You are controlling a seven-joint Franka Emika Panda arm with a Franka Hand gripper.
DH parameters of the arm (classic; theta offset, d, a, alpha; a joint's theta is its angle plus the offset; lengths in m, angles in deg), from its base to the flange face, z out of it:
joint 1: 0 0.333 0 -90
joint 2: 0 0 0 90
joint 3: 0 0.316 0.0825 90
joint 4: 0 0 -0.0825 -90
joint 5: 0 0.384 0 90
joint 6: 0 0 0.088 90
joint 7: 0 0.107 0 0
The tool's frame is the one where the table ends.
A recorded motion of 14 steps. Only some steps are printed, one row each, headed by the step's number.
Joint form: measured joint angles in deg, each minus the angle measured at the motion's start. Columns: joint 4, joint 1, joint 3, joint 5, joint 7, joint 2, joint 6.
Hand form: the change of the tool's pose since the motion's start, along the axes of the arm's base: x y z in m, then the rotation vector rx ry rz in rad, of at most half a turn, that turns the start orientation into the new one. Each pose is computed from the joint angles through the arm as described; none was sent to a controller.
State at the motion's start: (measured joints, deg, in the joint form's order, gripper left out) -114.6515 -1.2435 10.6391 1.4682 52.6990 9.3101 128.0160
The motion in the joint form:
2: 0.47 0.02 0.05 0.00 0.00 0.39 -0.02
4: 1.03 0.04 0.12 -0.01 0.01 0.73 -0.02
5: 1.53 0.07 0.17 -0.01 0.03 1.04 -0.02
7: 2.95 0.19 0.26 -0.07 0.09 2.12 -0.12
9: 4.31 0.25 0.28 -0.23 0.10 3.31 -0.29
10: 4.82 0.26 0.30 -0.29 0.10 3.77 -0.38
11: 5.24 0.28 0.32 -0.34 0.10 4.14 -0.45
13: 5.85 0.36 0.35 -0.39 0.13 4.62 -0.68
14: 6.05 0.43 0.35 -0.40 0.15 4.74 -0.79
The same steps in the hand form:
2: 0.0022 0.0009 -0.0002 0.0016 -0.0009 0.0010
4: 0.0048 0.0020 0.0008 0.0034 -0.0047 0.0021
5: 0.0070 0.0031 0.0017 0.0051 -0.0078 0.0029
7: 0.0135 0.0057 0.0019 0.0088 -0.0118 0.0053
9: 0.0198 0.0069 0.0001 0.0105 -0.0119 0.0072
10: 0.0222 0.0074 -0.0007 0.0111 -0.0113 0.0080
11: 0.0240 0.0079 -0.0013 0.0116 -0.0110 0.0089
13: 0.0264 0.0092 -0.0019 0.0124 -0.0092 0.0105
14: 0.0270 0.0100 -0.0017 0.0126 -0.0087 0.0115

